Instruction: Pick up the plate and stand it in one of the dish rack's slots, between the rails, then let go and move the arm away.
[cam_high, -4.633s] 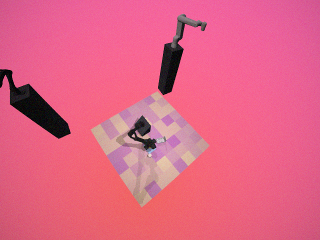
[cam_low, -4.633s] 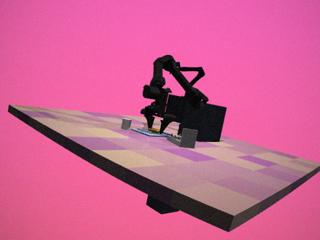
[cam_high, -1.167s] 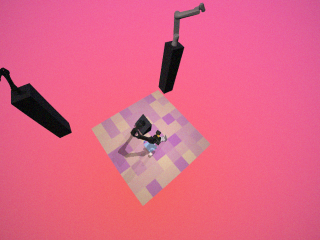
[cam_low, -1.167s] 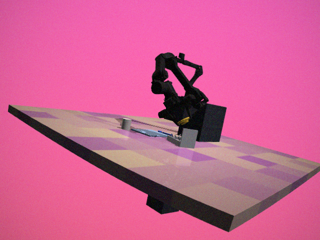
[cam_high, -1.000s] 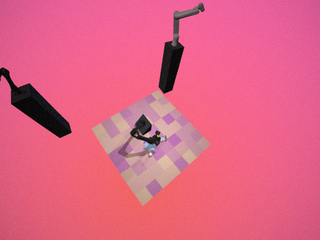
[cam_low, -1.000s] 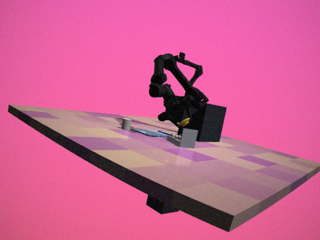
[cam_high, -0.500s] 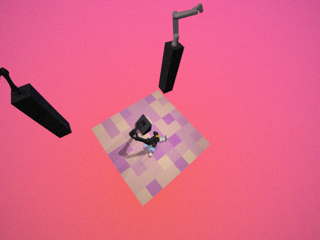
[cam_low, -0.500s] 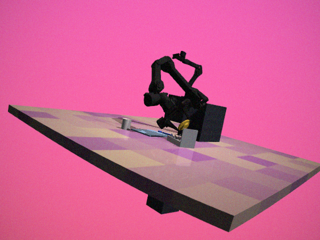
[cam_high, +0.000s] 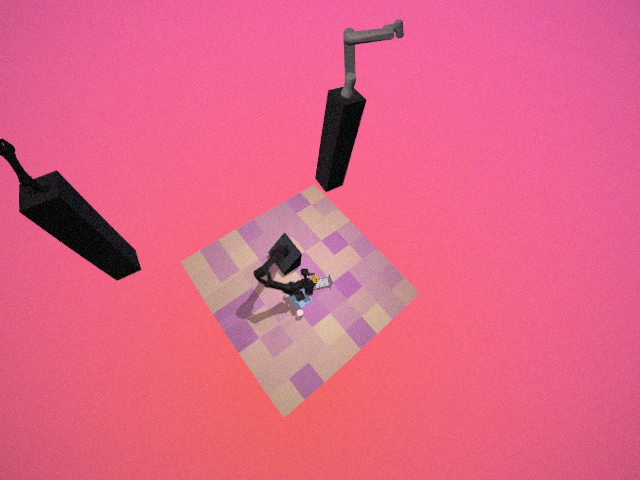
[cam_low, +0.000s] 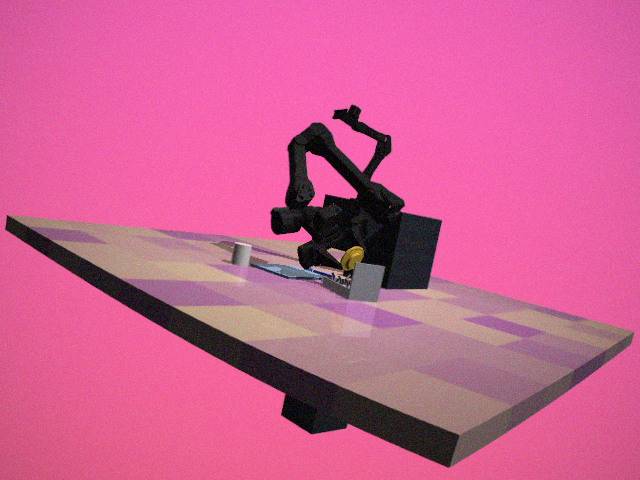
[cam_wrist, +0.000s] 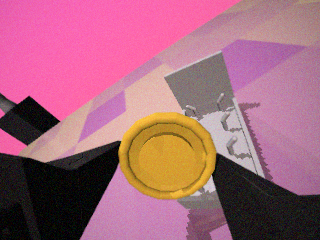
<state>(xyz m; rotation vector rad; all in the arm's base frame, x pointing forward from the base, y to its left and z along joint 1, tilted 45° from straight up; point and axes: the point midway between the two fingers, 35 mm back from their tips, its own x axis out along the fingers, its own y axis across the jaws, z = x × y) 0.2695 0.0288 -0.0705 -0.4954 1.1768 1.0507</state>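
Now: the grey dish rack 4 cm to the left of my gripper tip, 4 cm below it and 4 cm ahead of it. Round my gripper tip: yellow plate 1 cm to the right; then small pale cup 22 cm to the right, 16 cm ahead, 4 cm below; then blue mat 16 cm to the right, 7 cm below, 5 cm ahead.
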